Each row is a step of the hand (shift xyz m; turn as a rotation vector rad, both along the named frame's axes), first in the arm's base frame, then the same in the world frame.
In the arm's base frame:
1: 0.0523 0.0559 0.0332 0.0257 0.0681 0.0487
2: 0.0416 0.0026 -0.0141 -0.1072 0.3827 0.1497
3: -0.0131 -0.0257 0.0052 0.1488 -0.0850 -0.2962
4: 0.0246 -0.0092 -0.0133 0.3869 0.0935 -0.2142
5: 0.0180 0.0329 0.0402 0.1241 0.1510 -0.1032
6: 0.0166 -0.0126 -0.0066 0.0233 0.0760 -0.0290
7: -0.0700 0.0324 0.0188 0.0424 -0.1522 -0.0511
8: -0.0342 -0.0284 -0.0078 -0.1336 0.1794 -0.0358
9: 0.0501 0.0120 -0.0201 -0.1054 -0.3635 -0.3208
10: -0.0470 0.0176 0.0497 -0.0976 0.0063 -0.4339
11: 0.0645 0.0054 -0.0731 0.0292 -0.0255 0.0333
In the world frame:
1: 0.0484 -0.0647 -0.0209 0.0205 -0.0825 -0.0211
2: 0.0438 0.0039 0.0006 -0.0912 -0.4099 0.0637
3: -0.0173 0.0208 -0.0112 0.2105 0.2066 0.1735
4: 0.0258 0.0142 0.0001 0.4393 0.0108 0.1059
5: 0.0107 -0.0471 -0.0262 0.1665 -0.0902 0.1140
6: 0.0159 0.0143 -0.0046 0.0403 -0.0555 0.0495
7: -0.0675 -0.0375 0.0185 0.0338 0.1593 -0.0325
8: -0.0343 0.0289 0.0052 -0.0936 -0.1459 0.1459
9: 0.0548 -0.0018 0.0071 -0.0627 0.4671 0.1551
10: -0.0559 -0.0377 -0.0211 0.0250 0.1843 0.4040
11: 0.0820 0.0274 0.0455 0.0154 0.0084 -0.0480

